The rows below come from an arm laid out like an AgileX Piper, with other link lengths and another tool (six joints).
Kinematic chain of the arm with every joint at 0, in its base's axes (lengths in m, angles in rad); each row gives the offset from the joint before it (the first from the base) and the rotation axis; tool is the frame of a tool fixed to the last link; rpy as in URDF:
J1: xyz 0 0 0.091 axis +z
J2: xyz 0 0 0 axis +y
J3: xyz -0.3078 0 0.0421 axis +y
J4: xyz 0.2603 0 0.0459 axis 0.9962 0 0.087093
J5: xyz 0 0 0 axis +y
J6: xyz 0.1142 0 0.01 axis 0.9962 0 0.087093
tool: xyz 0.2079 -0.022 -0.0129 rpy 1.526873 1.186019 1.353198
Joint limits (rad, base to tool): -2.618..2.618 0..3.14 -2.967..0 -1.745..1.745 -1.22..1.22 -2.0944..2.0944
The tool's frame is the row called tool.
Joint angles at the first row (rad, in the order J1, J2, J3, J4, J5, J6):
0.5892, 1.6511, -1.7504, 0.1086, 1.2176, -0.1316
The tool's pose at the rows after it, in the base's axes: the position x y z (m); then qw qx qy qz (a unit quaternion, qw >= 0):
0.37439, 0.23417, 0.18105, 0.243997, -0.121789, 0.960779, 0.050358
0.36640, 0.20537, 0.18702, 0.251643, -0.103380, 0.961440, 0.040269
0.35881, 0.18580, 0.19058, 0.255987, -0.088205, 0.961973, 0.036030
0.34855, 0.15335, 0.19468, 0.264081, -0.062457, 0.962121, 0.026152
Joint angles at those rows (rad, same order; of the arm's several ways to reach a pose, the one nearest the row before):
0.5637, 1.5813, -1.6850, 0.0752, 1.2176, -0.1190
0.5283, 1.5056, -1.6178, 0.0582, 1.2176, -0.1161
0.4995, 1.4494, -1.5687, 0.0533, 1.2176, -0.1137
0.4467, 1.3664, -1.4973, 0.0422, 1.2176, -0.1137

